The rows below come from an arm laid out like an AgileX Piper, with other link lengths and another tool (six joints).
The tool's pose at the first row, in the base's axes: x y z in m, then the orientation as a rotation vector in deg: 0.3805, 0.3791, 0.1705, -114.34, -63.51, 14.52
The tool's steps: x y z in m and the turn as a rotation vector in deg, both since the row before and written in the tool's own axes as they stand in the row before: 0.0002, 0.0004, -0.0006, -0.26, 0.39, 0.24; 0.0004, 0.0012, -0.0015, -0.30, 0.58, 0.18; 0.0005, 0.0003, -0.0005, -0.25, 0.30, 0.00; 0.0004, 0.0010, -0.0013, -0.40, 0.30, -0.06; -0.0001, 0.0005, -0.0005, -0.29, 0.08, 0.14; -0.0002, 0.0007, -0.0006, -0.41, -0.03, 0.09; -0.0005, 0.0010, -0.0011, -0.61, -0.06, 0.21; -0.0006, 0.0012, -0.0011, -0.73, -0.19, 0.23; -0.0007, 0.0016, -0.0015, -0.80, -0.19, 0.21; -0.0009, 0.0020, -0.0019, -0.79, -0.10, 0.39; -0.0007, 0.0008, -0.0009, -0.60, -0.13, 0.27; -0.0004, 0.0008, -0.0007, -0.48, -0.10, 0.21; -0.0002, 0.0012, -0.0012, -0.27, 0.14, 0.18; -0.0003, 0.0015, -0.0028, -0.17, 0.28, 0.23
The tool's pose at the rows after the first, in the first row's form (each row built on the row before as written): 0.3812, 0.3788, 0.1706, -114.68, -63.12, 14.11; 0.3829, 0.3779, 0.1708, -115.00, -62.68, 13.46; 0.3836, 0.3779, 0.1710, -115.20, -62.57, 13.03; 0.3851, 0.3772, 0.1712, -115.49, -62.57, 12.49; 0.3856, 0.3767, 0.1711, -115.82, -62.47, 12.33; 0.3862, 0.3760, 0.1709, -116.24, -62.53, 12.20; 0.3871, 0.3747, 0.1708, -116.91, -62.55, 12.06; 0.3880, 0.3732, 0.1706, -117.71, -62.66, 12.00; 0.3893, 0.3713, 0.1703, -118.56, -62.81, 11.90; 0.3909, 0.3689, 0.1700, -119.50, -62.72, 11.80; 0.3914, 0.3676, 0.1699, -120.20, -62.71, 11.77; 0.3920, 0.3666, 0.1698, -120.76, -62.70, 11.73; 0.3932, 0.3654, 0.1698, -121.09, -62.52, 11.53; 0.3952, 0.3631, 0.1707, -121.34, -62.17, 11.25
